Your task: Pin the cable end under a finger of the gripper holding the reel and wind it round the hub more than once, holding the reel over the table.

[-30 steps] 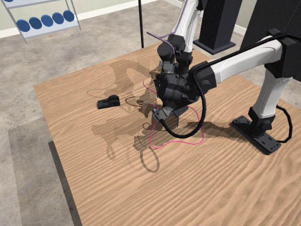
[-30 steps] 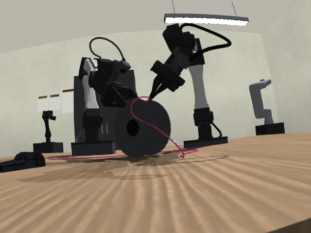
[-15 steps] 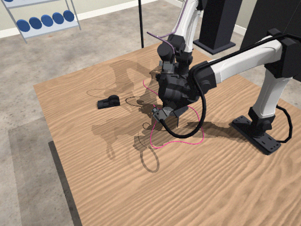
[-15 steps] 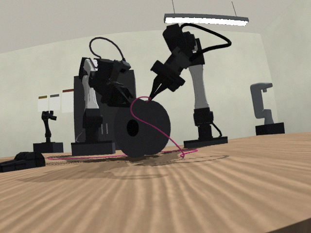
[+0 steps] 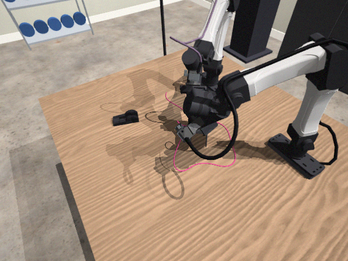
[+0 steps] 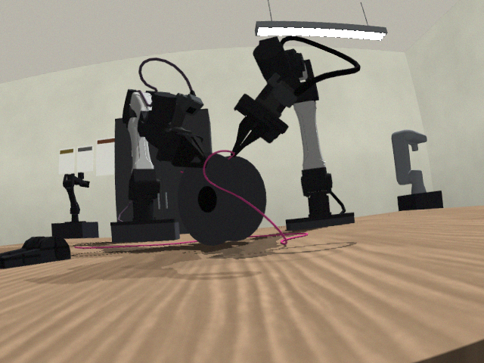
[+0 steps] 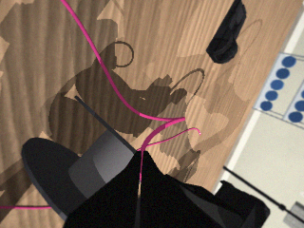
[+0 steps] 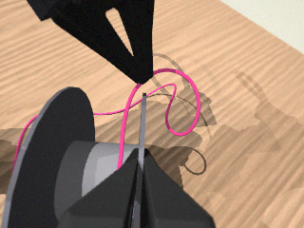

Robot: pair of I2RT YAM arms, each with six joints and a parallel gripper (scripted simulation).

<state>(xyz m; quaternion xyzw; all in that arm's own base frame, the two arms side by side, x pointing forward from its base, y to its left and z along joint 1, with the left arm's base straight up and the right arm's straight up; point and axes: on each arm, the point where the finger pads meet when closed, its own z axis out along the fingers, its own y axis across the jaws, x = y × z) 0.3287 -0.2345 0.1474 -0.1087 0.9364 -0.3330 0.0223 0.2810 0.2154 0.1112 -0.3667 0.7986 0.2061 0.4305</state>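
Note:
The dark grey reel lies 70 mm below my right hand, 30 mm behind it and 20 mm to the left of it. Also, from my right hand: small grey tool (560 mm to the left, 170 mm ahead, 160 mm below); then small black device (260 mm to the right, 190 mm ahead, 140 mm below).
Now: left hand 8 cm above the dark grey reel, 7 cm past it and 4 cm to the left of it. Round my left hand: small grey tool: 50 cm to the left, 16 cm below, 13 cm ahead; then small black device: 32 cm to the right, 15 cm below, 15 cm ahead.

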